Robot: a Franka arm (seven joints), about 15 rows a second.
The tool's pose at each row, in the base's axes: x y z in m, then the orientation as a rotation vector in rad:
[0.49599, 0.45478, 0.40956, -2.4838, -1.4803, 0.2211]
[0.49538, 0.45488, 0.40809, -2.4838, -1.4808, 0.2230]
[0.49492, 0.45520, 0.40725, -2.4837, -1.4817, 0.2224]
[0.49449, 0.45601, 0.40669, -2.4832, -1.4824, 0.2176]
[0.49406, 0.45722, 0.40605, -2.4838, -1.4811, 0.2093]
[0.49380, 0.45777, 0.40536, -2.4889, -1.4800, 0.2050]
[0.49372, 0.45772, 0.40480, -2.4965, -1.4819, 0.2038]
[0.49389, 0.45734, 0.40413, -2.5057, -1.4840, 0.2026]
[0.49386, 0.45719, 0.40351, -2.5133, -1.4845, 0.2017]
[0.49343, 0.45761, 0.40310, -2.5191, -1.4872, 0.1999]
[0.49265, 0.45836, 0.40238, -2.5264, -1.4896, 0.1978]
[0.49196, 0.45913, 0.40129, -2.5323, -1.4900, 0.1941]
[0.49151, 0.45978, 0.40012, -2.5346, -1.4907, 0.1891]
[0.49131, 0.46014, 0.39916, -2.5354, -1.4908, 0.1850]
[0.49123, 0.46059, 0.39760, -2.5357, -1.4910, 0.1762]
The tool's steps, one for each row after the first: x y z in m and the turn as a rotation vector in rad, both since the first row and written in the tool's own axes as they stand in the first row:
[-0.00019, -0.00015, 0.00158, 0.0003, -0.0013, -0.0001]
[-0.00012, -0.00044, 0.00254, -0.0002, -0.0012, -0.0007]
[0.00039, -0.00102, 0.00329, -0.0015, 0.0017, -0.0017]
[0.00125, -0.00176, 0.00417, -0.0038, 0.0070, -0.0015]
[0.00162, -0.00203, 0.00496, -0.0084, 0.0082, 0.0008]
[0.00154, -0.00192, 0.00551, -0.0153, 0.0057, 0.0028]
[0.00129, -0.00141, 0.00607, -0.0236, 0.0025, 0.0052]
[0.00115, -0.00119, 0.00665, -0.0298, 0.0002, 0.0080]
[0.00132, -0.00163, 0.00720, -0.0359, -0.0016, 0.0087]
[0.00161, -0.00243, 0.00819, -0.0431, -0.0037, 0.0101]
[0.00197, -0.00306, 0.00950, -0.0488, -0.0037, 0.0120]
[0.00233, -0.00341, 0.01082, -0.0523, -0.0017, 0.0121]
[0.00256, -0.00347, 0.01184, -0.0542, 0.0004, 0.0120]
[0.00293, -0.00330, 0.01341, -0.0571, 0.0056, 0.0113]

